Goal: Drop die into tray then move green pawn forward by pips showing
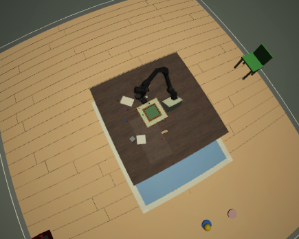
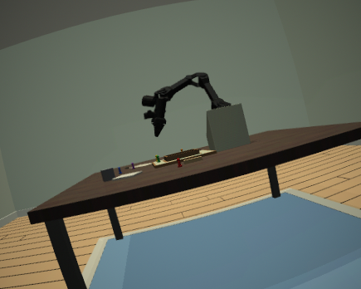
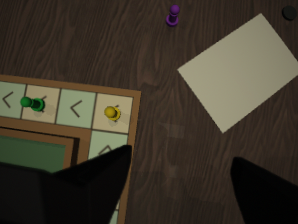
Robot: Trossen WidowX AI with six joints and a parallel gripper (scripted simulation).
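The white die is 12 cm behind my gripper tip, 2 cm to the right of it and 13 cm below it. From my gripper tip the other things lie so: green pawn 3 cm ahead, 15 cm to the left, 11 cm below; then orange pawn 11 cm behind, 7 cm to the left, 11 cm below; then yellow pawn 3 cm ahead, 6 cm to the left, 11 cm below.
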